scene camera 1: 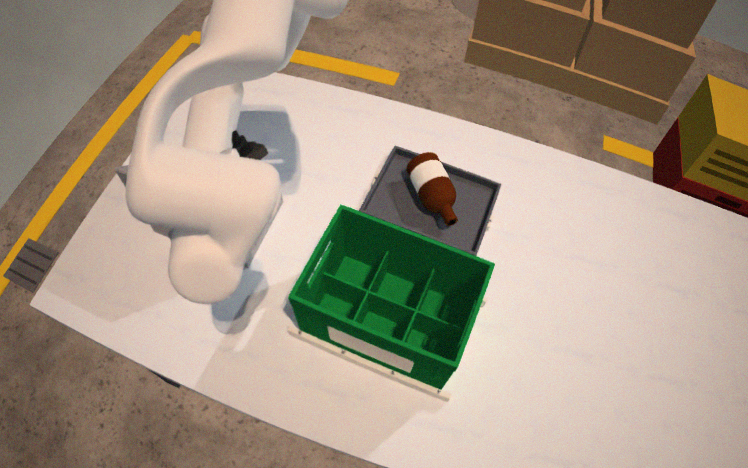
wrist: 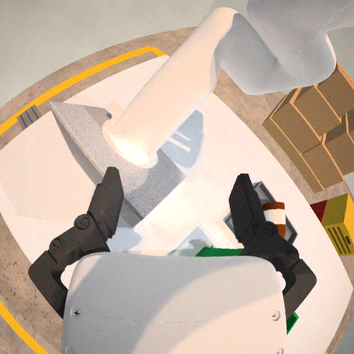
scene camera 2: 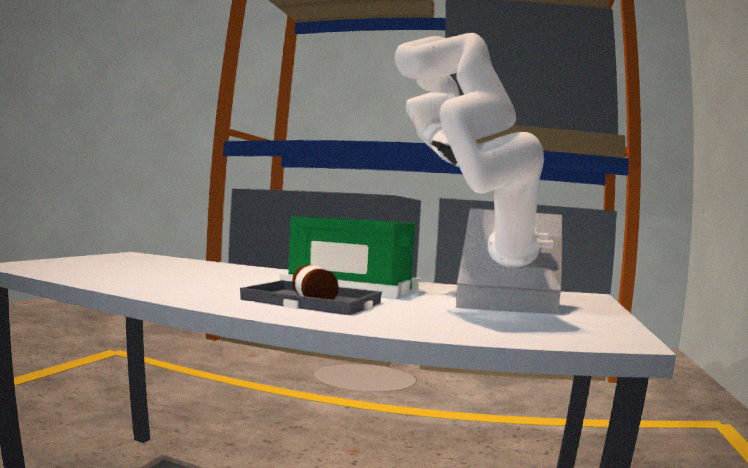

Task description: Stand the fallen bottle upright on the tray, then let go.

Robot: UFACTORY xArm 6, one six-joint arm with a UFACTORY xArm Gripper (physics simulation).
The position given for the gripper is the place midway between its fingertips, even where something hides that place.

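The wrist view shows the gripper (wrist: 177, 183). In scene camera 1 there is a brown bottle (scene camera 1: 433, 185), and scene camera 2 shows that same brown bottle (scene camera 2: 311, 281) too.
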